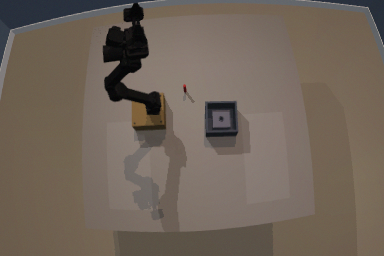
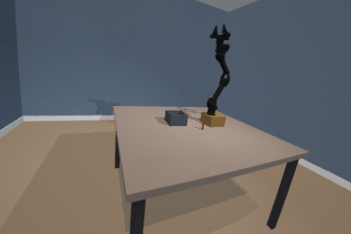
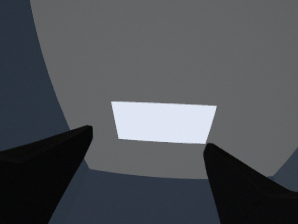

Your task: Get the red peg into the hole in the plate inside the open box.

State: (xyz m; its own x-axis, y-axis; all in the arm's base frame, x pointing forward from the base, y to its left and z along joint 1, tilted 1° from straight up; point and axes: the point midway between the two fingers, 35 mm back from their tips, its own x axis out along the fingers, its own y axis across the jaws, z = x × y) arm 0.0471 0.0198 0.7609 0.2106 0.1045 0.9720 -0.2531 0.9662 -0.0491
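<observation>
Now: gripper tip 85 cm above the red peg, 12 cm to the right of it and 8 cm short of it. The rest, counted from my gripper tip: light grey plate: 84 cm below, 28 cm ahead, 4 cm to the right; dark blue-grey box: 86 cm below, 28 cm ahead, 4 cm to the right.
</observation>
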